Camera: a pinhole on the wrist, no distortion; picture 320 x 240 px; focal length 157.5 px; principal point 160.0 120.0 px. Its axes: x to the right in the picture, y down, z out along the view. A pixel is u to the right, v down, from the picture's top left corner.
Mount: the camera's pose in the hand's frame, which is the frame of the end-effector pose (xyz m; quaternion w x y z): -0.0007 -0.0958 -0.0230 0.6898 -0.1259 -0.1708 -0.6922
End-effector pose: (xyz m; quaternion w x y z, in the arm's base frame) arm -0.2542 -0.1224 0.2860 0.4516 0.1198 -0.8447 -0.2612
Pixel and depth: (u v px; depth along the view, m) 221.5 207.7 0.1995
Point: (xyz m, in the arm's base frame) -0.4744 -0.1690 0.2176
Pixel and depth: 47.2 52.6 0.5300
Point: -0.3348 0.4736 0.2325
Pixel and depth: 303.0 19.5 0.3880
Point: -0.4855 -0.0653 -0.2605
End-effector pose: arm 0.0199 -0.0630 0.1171 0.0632 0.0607 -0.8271 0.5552
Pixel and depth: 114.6 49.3 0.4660
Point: 0.2029 -0.2830 -0.2449
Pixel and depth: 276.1 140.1 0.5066
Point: 0.0106 -0.7007 0.1058
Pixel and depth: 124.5 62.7 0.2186
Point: 0.0991 -0.1855 0.0100
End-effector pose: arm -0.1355 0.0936 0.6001 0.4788 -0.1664 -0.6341 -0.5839
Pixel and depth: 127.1 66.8 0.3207
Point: -0.0967 0.3742 0.5866
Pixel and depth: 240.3 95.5 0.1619
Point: -0.2629 0.2199 0.5313
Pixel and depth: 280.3 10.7 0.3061
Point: -0.3036 0.4310 0.3510
